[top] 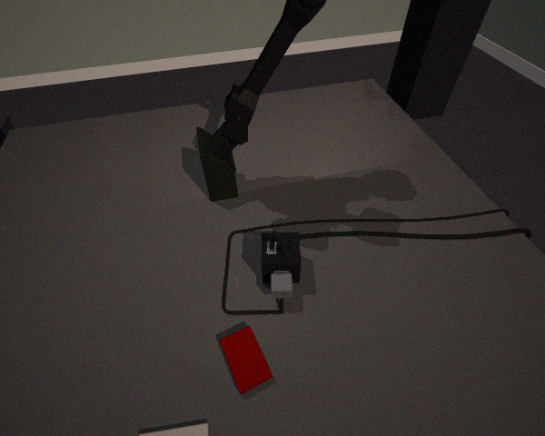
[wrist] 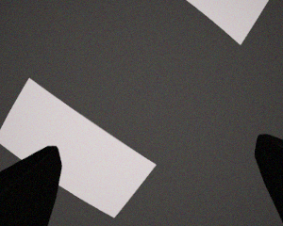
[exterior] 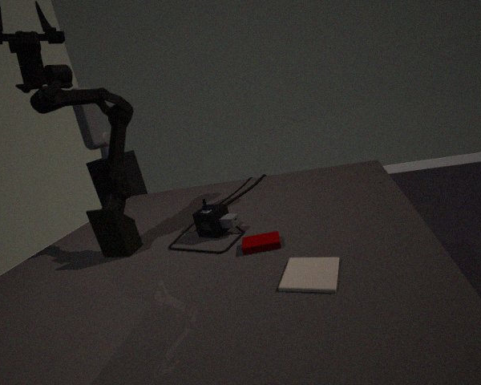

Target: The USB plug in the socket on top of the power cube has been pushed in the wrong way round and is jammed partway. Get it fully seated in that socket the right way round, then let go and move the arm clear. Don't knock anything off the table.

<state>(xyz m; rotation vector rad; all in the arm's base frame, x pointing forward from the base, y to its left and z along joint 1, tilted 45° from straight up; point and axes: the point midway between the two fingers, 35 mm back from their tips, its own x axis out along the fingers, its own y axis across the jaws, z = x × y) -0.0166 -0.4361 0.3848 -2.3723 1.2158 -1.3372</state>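
My gripper tip is now 640 mm above the USB plug, 310 mm short of it and 120 mm to the right of it. Also, from my gripper tip: white flat pad: 730 mm below, 620 mm ahead, 90 mm to the right; red block: 720 mm below, 480 mm ahead, 30 mm to the left.
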